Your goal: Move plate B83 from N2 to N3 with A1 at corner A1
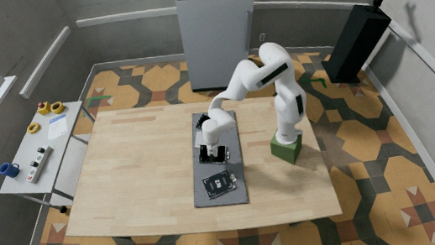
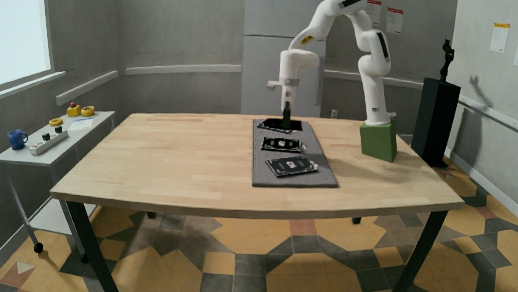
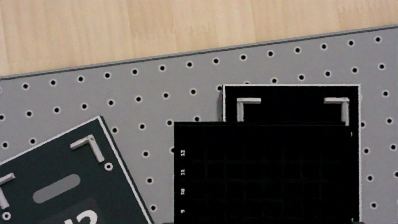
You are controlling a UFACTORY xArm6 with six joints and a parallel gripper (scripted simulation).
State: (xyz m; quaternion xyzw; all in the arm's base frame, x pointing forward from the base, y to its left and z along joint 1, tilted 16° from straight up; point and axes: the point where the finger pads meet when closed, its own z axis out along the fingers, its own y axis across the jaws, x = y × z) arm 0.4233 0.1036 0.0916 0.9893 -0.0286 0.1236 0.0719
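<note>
Right now the black station is 13 cm below my hand, 5 cm to the right of it and 1 cm ahead of it.
</note>
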